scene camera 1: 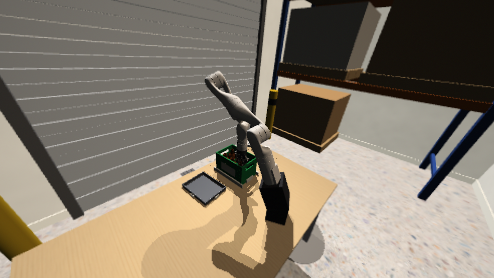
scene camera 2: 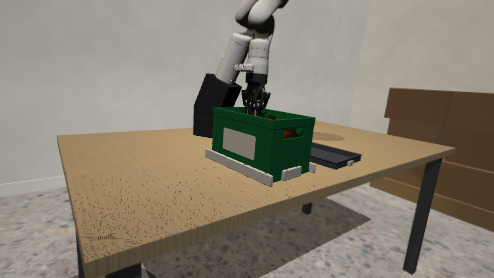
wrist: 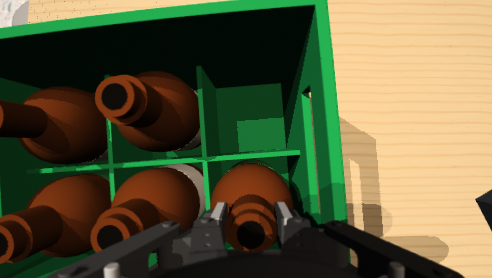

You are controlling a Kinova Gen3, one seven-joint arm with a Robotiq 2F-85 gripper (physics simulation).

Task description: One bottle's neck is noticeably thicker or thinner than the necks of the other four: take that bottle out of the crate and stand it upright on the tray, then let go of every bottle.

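Seen in the pictures: gripper, fingertip midpoint: (scene camera 1: 240, 165) (wrist: 250, 215); arm's base, origin of the base link: (scene camera 1: 271, 179) (scene camera 2: 225, 80).
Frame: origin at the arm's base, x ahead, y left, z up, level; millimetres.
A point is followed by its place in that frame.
Note:
The green crate (scene camera 1: 248, 173) {z -192, x 249, y -156 mm} (scene camera 2: 292, 159) {z -209, x 520, y -182 mm} (wrist: 328, 125) {z -89, x 253, y -181 mm} holds five brown bottles in two rows of compartments. My gripper (scene camera 1: 242, 155) (scene camera 2: 255, 110) {z -129, x 305, y -127 mm} (wrist: 250, 215) {z -129, x 305, y -127 mm} reaches into it and is shut on the neck of the near right bottle (wrist: 250, 181) {z -143, x 302, y -149 mm} in the wrist view; that bottle is upright in its compartment. The near middle bottle (wrist: 155, 192) {z -142, x 377, y -152 mm}, near left bottle (wrist: 75, 197) {z -147, x 449, y -157 mm} and far middle bottle (wrist: 162, 117) {z -138, x 362, y -209 mm} show thick collars. The far left bottle (wrist: 62, 120) {z -140, x 446, y -221 mm} has a plainer, thinner-looking neck, cut by the frame edge. The far right compartment is empty. The black tray (scene camera 1: 204, 187) {z -258, x 449, y 106 mm} (scene camera 2: 331, 155) {z -259, x 487, y 146 mm} bears no bottle.
White low rails (scene camera 2: 239, 167) {z -247, x 404, y -281 mm} border the crate's foot on the wooden table (scene camera 1: 125, 220) {z -264, x 607, y 548 mm} (scene camera 2: 150, 190) {z -264, x 366, y -537 mm}. The tray lies beside the crate. The black arm base (scene camera 1: 276, 202) {z -95, x -67, y 45 mm} (scene camera 2: 207, 112) {z -148, x -22, y -77 mm} stands on the table near the crate. Crate walls and dividers closely surround the gripped bottle.

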